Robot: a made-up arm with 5 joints. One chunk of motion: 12 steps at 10 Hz.
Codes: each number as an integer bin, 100 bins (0 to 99) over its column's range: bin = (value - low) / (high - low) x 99, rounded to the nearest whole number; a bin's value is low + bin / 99 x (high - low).
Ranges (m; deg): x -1.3..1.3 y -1.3..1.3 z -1.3..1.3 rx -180..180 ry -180..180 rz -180..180
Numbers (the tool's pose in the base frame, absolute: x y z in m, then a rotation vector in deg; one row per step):
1: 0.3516 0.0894 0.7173 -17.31 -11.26 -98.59
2: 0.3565 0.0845 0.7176 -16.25 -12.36 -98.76
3: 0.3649 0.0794 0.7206 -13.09 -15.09 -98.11
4: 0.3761 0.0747 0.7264 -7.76 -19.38 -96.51
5: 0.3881 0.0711 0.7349 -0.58 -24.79 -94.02
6: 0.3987 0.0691 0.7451 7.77 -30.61 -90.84
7: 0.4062 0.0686 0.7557 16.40 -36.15 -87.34
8: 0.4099 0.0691 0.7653 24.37 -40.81 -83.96
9: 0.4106 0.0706 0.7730 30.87 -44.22 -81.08
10: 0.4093 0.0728 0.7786 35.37 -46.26 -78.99
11: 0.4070 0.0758 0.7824 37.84 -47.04 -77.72
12: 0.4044 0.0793 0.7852 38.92 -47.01 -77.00
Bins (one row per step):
1: 63 53 77 45 46 22
2: 63 53 77 45 46 22
3: 63 53 77 46 45 23
4: 64 52 77 47 44 23
5: 64 52 77 49 43 24
6: 65 52 78 52 41 25
7: 65 52 78 54 40 25
8: 65 52 79 56 38 26
9: 65 52 79 58 37 27
10: 65 52 79 59 37 28
11: 65 52 79 60 37 28
12: 65 53 79 60 37 28

